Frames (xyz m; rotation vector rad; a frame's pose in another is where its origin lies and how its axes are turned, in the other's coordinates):
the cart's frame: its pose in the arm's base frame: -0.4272 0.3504 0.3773 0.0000 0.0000 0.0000
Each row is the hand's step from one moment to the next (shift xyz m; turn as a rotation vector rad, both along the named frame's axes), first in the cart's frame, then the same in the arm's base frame.
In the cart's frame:
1: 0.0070 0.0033 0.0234 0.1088 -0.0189 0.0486
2: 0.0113 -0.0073 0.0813 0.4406 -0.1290 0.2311
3: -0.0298 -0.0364 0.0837 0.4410 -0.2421 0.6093
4: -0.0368 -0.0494 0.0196 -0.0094 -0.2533 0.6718
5: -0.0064 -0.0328 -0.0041 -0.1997 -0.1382 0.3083
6: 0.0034 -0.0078 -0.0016 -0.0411 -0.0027 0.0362
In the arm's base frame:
1: 0.0070 0.0033 0.0234 0.1088 -0.0189 0.0486
2: 0.0113 -0.0073 0.0813 0.4406 -0.1290 0.2311
3: -0.0298 -0.0364 0.0837 0.4410 -0.2421 0.6093
4: -0.0368 -0.0494 0.0196 -0.0094 -0.2533 0.6718
5: -0.0064 -0.0328 -0.0041 -0.1997 -0.1382 0.3083
6: 0.0034 -0.0078 -0.0016 -0.0411 -0.0027 0.0362

